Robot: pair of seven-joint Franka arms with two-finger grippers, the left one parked.
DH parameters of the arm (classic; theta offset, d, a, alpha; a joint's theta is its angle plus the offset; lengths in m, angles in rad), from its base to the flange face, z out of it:
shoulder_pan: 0 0.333 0 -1.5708
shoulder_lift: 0 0 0 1.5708
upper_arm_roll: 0 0.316 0.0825 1.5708
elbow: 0 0 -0.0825 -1.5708
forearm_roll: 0 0.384 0 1.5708
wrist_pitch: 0 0 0.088 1.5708
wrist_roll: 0 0.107 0 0
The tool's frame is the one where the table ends.
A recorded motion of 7 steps. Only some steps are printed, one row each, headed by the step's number.
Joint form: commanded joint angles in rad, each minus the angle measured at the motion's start. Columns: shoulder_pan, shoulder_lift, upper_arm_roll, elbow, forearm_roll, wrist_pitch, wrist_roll.
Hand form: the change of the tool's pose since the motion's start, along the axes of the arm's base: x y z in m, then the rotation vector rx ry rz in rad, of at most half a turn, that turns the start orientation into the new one. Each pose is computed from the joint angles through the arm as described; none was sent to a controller.
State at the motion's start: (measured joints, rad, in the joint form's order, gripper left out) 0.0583 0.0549 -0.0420 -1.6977 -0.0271 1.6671 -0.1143
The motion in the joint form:
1: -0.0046 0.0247 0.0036 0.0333 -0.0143 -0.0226 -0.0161
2: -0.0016 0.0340 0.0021 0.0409 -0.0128 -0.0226 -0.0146
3: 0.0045 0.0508 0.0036 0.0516 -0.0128 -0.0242 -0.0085
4: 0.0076 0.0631 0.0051 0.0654 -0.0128 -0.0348 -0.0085
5: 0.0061 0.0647 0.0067 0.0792 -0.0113 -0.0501 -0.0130
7: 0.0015 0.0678 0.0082 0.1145 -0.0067 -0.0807 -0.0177
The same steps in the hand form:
1: 0.0060 -0.0018 -0.0002 -0.0137 0.0144 0.0168
2: 0.0086 -0.0006 -0.0020 -0.0129 0.0160 0.0166
3: 0.0129 0.0040 -0.0069 -0.0141 0.0234 0.0181
4: 0.0155 0.0068 -0.0084 -0.0147 0.0324 0.0224
5: 0.0155 0.0070 -0.0041 -0.0128 0.0357 0.0261
7: 0.0158 0.0056 0.0083 -0.0078 0.0344 0.0260

